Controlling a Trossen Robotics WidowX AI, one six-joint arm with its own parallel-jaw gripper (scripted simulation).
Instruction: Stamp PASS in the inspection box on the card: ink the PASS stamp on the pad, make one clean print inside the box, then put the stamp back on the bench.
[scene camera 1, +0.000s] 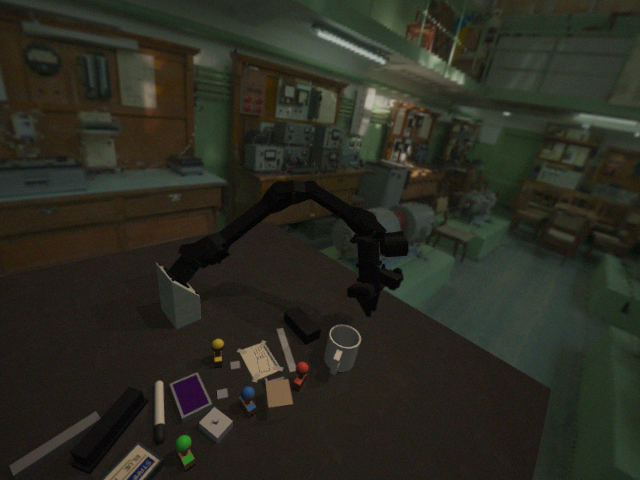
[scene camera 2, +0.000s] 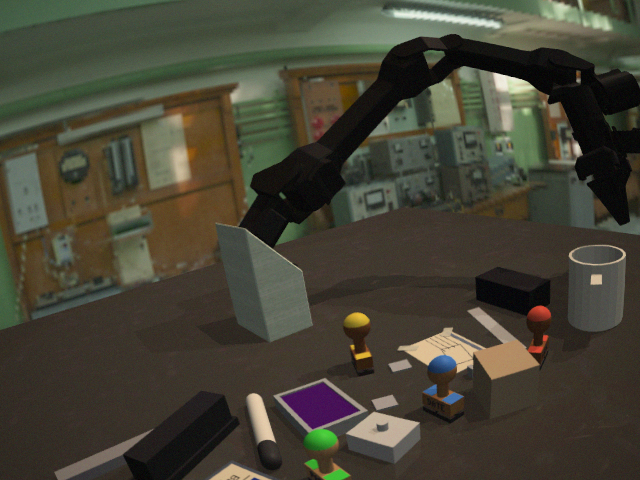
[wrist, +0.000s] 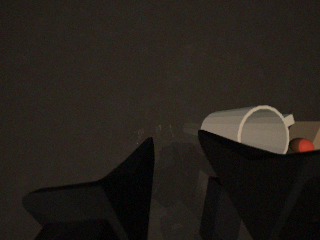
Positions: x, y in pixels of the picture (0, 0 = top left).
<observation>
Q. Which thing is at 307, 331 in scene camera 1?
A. A black box.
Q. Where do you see a cream card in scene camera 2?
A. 448, 343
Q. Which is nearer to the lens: the red stamp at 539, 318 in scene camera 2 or the black box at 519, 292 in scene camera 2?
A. The red stamp.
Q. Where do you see a tan box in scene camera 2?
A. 505, 377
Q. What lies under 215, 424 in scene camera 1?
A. A white block.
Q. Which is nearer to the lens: the yellow stamp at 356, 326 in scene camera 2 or the black box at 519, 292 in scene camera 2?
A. The yellow stamp.
</observation>
